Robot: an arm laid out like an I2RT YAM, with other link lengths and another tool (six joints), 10 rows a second.
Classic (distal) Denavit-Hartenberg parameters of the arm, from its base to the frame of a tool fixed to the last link. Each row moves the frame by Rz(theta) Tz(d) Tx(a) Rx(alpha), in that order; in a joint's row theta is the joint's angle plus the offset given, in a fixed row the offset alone. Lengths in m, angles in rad.
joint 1: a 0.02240; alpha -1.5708; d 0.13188; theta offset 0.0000
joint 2: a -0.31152; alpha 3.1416; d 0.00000; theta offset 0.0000
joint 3: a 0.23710; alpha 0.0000; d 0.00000; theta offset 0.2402
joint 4: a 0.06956; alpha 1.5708; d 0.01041; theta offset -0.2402
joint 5: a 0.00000; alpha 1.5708; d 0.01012; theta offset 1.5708
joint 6: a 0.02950; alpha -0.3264; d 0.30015; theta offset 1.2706
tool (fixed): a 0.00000; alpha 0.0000; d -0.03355; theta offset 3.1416
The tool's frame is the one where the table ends.
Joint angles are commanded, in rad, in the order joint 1, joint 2, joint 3, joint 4, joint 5, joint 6. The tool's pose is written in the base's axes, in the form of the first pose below.
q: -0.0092 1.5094 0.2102 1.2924 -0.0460 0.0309
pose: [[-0.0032, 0.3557, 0.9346, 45.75], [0.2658, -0.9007, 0.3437, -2.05], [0.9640, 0.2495, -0.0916, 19.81], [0, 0, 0, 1]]
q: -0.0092 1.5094 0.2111 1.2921 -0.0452 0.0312
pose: [[-0.0036, 0.3548, 0.9349, 45.77], [0.2655, -0.9010, 0.3430, -2.07], [0.9641, 0.2495, -0.0910, 19.84], [0, 0, 0, 1]]
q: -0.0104 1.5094 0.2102 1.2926 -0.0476 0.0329
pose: [[-0.0035, 0.3560, 0.9345, 45.75], [0.2639, -0.9010, 0.3443, -2.05], [0.9646, 0.2478, -0.0908, 19.81], [0, 0, 0, 1]]
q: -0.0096 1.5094 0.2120 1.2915 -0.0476 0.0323
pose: [[-0.0044, 0.3566, 0.9343, 45.79], [0.2645, -0.9006, 0.3450, -2.02], [0.9644, 0.2486, -0.0904, 19.86], [0, 0, 0, 1]]
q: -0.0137 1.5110 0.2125 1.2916 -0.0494 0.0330
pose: [[-0.0028, 0.3547, 0.9350, 45.80], [0.2638, -0.9016, 0.3429, -2.16], [0.9646, 0.2476, -0.0911, 19.81], [0, 0, 0, 1]]
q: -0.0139 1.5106 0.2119 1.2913 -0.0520 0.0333
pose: [[-0.0029, 0.3570, 0.9341, 45.79], [0.2634, -0.9008, 0.3451, -2.10], [0.9647, 0.2471, -0.0914, 19.79], [0, 0, 0, 1]]
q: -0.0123 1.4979 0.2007 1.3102 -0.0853 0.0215
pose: [[-0.0326, 0.3828, 0.9233, 45.51], [0.2745, -0.8848, 0.3765, -1.15], [0.9610, 0.2657, -0.0763, 20.50], [0, 0, 0, 1]]
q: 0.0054 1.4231 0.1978 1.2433 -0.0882 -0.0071
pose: [[-0.0454, 0.3984, 0.9161, 44.68], [0.3011, -0.8689, 0.3928, -0.35], [0.9525, 0.2936, -0.0805, 21.35], [0, 0, 0, 1]]
